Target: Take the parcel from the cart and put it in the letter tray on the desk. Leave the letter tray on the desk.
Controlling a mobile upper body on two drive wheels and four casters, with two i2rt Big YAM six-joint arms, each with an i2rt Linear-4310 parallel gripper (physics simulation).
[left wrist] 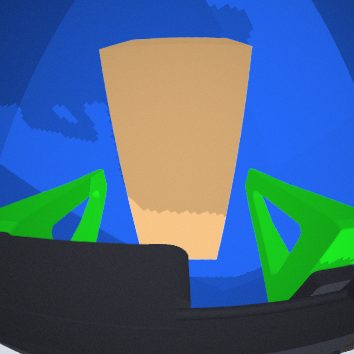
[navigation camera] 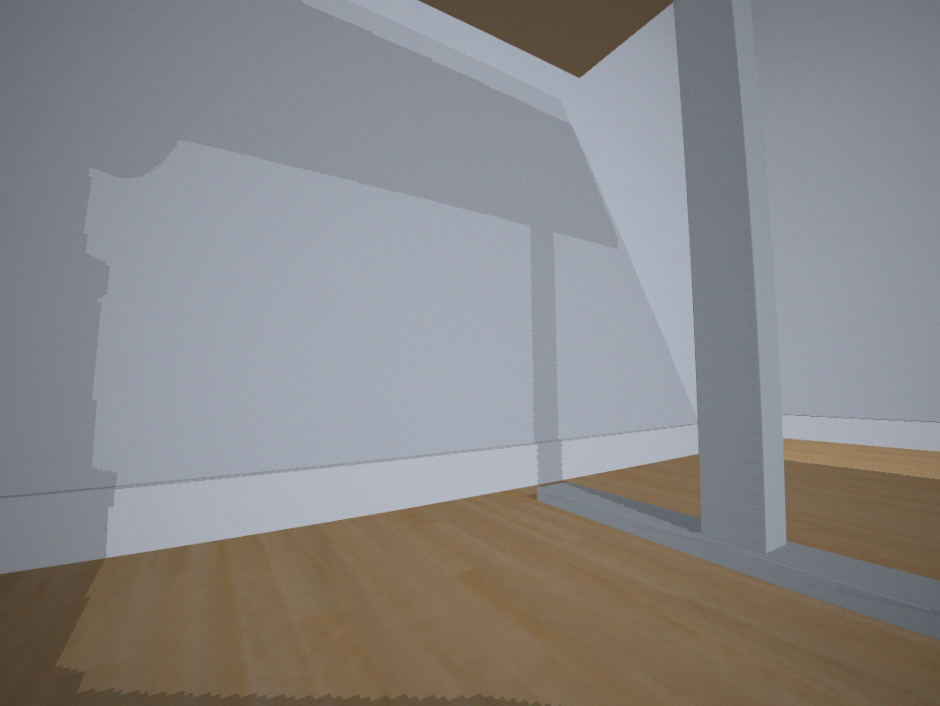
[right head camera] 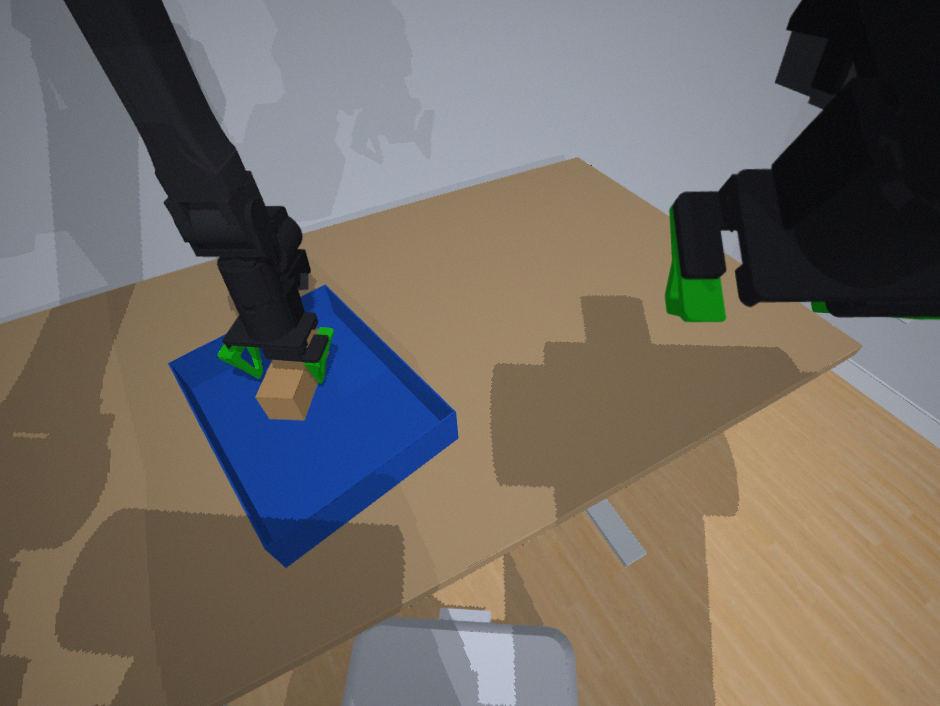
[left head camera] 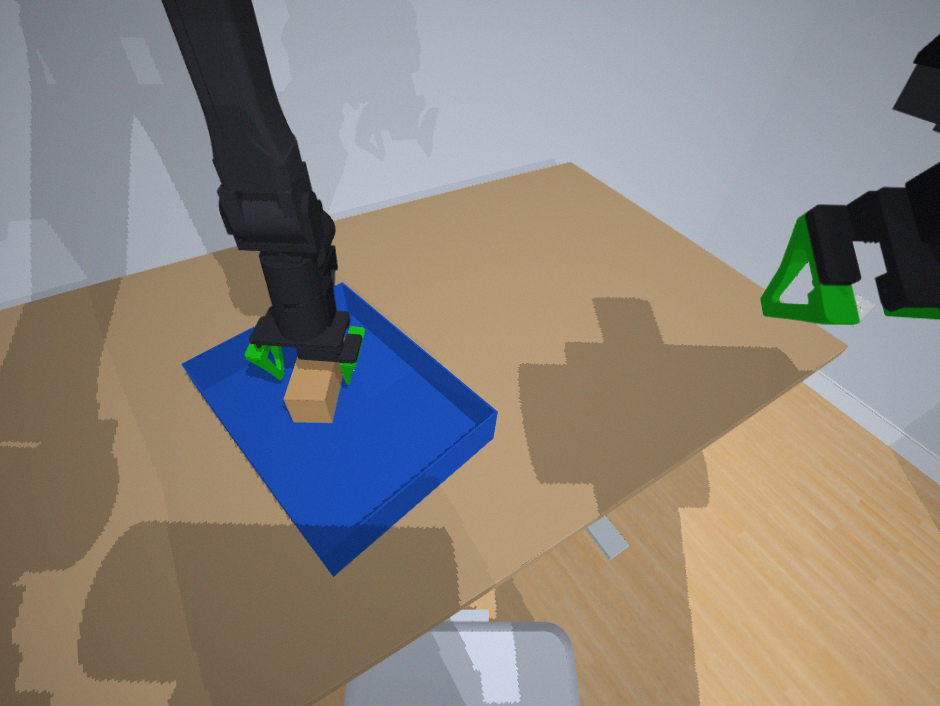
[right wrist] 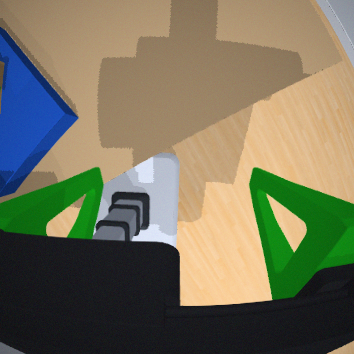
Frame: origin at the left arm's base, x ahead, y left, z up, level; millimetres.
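Where they show: left gripper, between the fingertips: (left wrist: 175, 177) (right head camera: 291, 377) (left head camera: 315, 378); right gripper, between the fingertips: (right head camera: 740, 303) (left head camera: 824, 307) (right wrist: 175, 175).
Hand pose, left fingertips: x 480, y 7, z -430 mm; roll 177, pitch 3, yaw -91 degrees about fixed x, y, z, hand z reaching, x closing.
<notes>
Things, the pixels of their top centre, and the offset from my left fingertips. "spot": a spot on its surface instead. Level surfaces: height alone.
- tan box-shaped parcel, centre of its top: (left wrist: 177, 190) (left head camera: 315, 361) (right head camera: 289, 360) dy -2, dx +11, dz +25 mm
- blue letter tray, centre of its top: (left wrist: 235, 258) (left head camera: 333, 387) (right head camera: 301, 385) dy -39, dx -39, dz +33 mm
- brown desk, height of its surface: dz -30 mm
- wooden floor, height of its surface: dz -979 mm
- grey desk leg, a spot on its surface: (navigation camera: 725, 303) spot: dy -544, dx +364, dz -662 mm
- long foot, a spot on its surface: (navigation camera: 623, 516) spot: dy -454, dx +488, dz -957 mm
The tan box-shaped parcel (left head camera: 310, 396) (right head camera: 284, 395) (left wrist: 175, 130) lies inside the blue letter tray (left head camera: 402, 471) (right head camera: 364, 455) (left wrist: 305, 125), toward its far left part. The tray stands on the brown desk (left head camera: 471, 250) (right head camera: 455, 235). My left gripper (left head camera: 315, 377) (right head camera: 290, 376) (left wrist: 175, 177) is open, with its green fingers on either side of the parcel and a gap to it on both sides in the left wrist view. My right gripper (right wrist: 175, 175) is open and empty, held up at the right of both head views. The cart does not show.
The desk's front edge runs diagonally above the wooden floor (left head camera: 790, 547) (right head camera: 805, 562). The robot's grey base (left head camera: 455, 668) (right head camera: 455, 664) is close to that edge. A grey desk leg (navigation camera: 725, 303) with a long foot (navigation camera: 623, 516) stands at the right of the navigation view, near the walls.
</notes>
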